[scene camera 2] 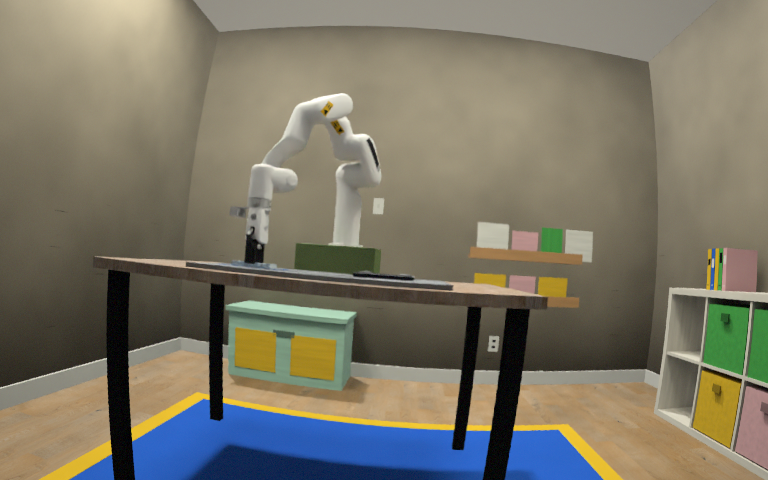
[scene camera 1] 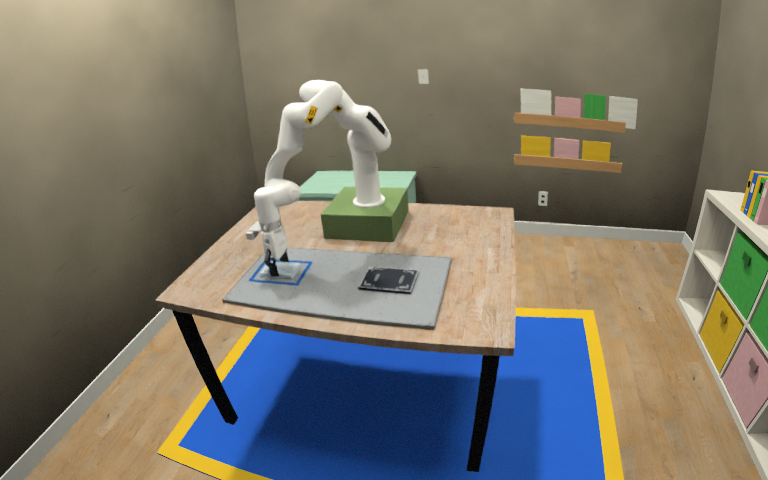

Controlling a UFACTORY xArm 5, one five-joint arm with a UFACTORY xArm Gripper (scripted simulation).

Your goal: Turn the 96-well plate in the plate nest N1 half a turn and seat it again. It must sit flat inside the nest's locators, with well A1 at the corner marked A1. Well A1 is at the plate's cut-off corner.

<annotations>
my gripper: scene camera 2; scene camera 1
same spot on my gripper: (scene camera 1: 273,271) = (scene camera 2: 250,255)
</annotations>
